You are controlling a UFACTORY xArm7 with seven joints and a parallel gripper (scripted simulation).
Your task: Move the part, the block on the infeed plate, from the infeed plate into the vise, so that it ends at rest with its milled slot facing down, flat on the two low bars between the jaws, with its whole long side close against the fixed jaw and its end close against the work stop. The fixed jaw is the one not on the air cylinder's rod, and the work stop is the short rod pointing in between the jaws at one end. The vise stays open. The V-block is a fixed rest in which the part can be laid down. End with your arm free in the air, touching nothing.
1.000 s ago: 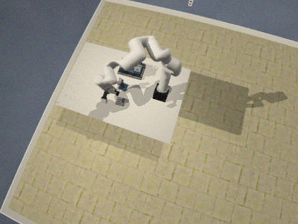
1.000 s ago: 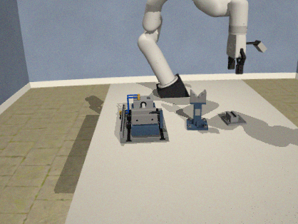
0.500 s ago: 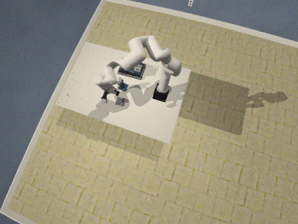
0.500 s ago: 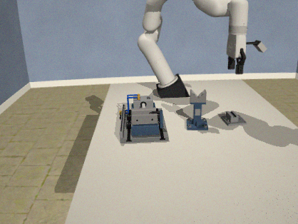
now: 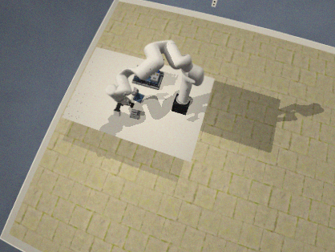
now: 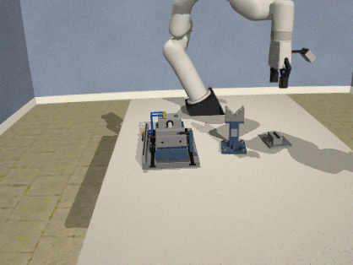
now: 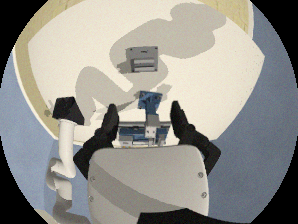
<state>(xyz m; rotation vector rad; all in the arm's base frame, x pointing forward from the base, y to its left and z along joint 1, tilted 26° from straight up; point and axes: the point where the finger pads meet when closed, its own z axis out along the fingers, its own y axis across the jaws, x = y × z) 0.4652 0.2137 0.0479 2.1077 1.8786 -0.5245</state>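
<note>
Now: the part 210 mm below my hand. Also, from my hand: V-block post (180 mm below, 170 mm to the right); air cylinder (380 mm to the right, 160 mm below, 150 mm behind); infeed plate (240 mm below, 10 mm to the left).
</note>
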